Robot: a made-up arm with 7 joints. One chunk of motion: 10 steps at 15 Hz.
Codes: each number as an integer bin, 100 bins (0 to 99) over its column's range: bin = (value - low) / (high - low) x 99, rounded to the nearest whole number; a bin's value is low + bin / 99 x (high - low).
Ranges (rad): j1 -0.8..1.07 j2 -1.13..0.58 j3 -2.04..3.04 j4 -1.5..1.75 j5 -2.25..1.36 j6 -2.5..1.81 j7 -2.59..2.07
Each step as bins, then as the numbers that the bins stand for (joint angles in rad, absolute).
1 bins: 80 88 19 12 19 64 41
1 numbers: 0.7111 0.3900 -1.0651 -1.1061 -1.5572 0.2863 -0.6601
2 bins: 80 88 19 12 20 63 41
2 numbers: 0.7111 0.3900 -1.0651 -1.1061 -1.5207 0.2427 -0.6601
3 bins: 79 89 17 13 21 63 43
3 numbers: 0.6922 0.4073 -1.1677 -1.0732 -1.4842 0.2427 -0.5660
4 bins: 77 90 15 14 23 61 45
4 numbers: 0.6544 0.4245 -1.2703 -1.0404 -1.4113 0.1557 -0.4718
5 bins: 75 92 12 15 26 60 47
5 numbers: 0.6167 0.4591 -1.4242 -1.0076 -1.3019 0.1121 -0.3777
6 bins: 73 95 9 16 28 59 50
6 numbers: 0.5789 0.5109 -1.5782 -0.9747 -1.2290 0.0686 -0.2365
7 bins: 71 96 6 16 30 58 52
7 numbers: 0.5411 0.5282 -1.7321 -0.9747 -1.1561 0.0251 -0.1423
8 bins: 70 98 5 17 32 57 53
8 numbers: 0.5222 0.5627 -1.7834 -0.9419 -1.0831 -0.0185 -0.0953
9 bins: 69 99 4 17 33 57 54
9 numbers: 0.5033 0.5800 -1.8347 -0.9419 -1.0467 -0.0185 -0.0482
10 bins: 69 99 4 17 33 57 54
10 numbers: 0.5033 0.5800 -1.8347 -0.9419 -1.0467 -0.0185 -0.0482
